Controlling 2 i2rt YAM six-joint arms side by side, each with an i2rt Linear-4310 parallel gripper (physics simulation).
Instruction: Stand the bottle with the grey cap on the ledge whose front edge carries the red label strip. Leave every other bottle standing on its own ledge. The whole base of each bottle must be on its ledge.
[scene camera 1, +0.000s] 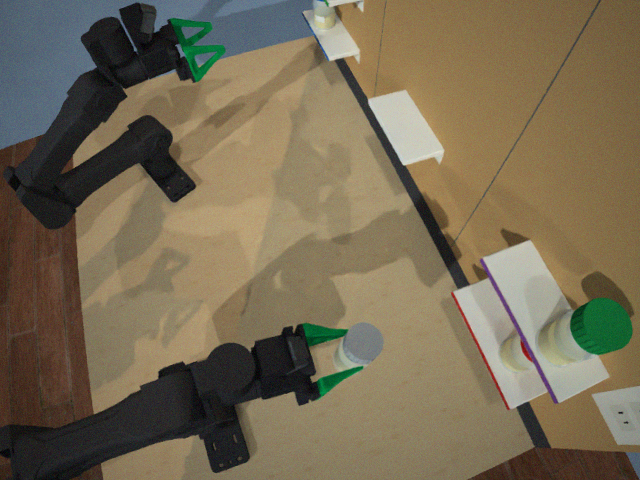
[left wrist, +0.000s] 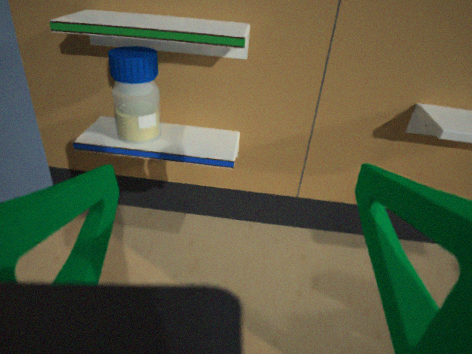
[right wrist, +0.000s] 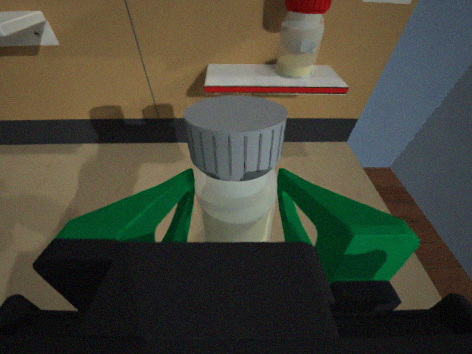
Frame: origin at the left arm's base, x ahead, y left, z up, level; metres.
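Seen in the pictures: left gripper, fingertip midpoint: (scene camera 1: 217, 36) (left wrist: 236, 178); right gripper, fingertip midpoint: (scene camera 1: 355, 349) (right wrist: 235, 176); left arm's base, origin of the base link: (scene camera 1: 164, 170); right arm's base, origin of the base link: (scene camera 1: 217, 413).
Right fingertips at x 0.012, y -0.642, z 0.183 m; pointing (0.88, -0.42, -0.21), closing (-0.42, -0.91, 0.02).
Observation:
Offsets run from my right fingertips to a thing's middle. "spot": to the spot under its first point.
The grey-capped bottle {dx +0.002, dy -0.001, dz -0.011 m} (scene camera 1: 362, 343) (right wrist: 236, 140) is upright between the fingers of my right gripper (scene camera 1: 341, 356) (right wrist: 235, 176), which is shut on it. It is over the table, apart from the ledges. The ledge with the red label strip {spot: dx +0.194, dy -0.079, dz -0.023 m} (scene camera 1: 473, 304) (right wrist: 240, 77) is on the wall at the right of scene camera 1. A red-capped bottle {dx +0.177, dy -0.179, dz +0.029 m} (scene camera 1: 514, 353) (right wrist: 300, 45) stands on that ledge, toward its right end in the right wrist view; its left part is bare. My left gripper (scene camera 1: 209, 49) (left wrist: 236, 178) is open and empty, far from the grey-capped bottle.
A purple-strip ledge {dx +0.184, dy -0.148, dz +0.110 m} (scene camera 1: 522, 273) overhangs the red-strip ledge and bears a green-capped bottle {dx +0.162, dy -0.181, dz +0.169 m} (scene camera 1: 599, 325). A blue-capped bottle {dx +0.507, dy +0.613, dz +0.029 m} (left wrist: 135, 100) stands on the blue-strip ledge {spot: dx +0.472, dy +0.534, dz -0.023 m} (left wrist: 205, 142), below a green-strip ledge {dx +0.499, dy +0.587, dz +0.110 m} (left wrist: 165, 25). A white ledge {dx +0.341, dy +0.219, dz +0.041 m} (scene camera 1: 405, 126) without a bottle is mid-wall. An outlet {dx +0.160, dy -0.304, dz +0.097 m} (scene camera 1: 622, 415) is at lower right.

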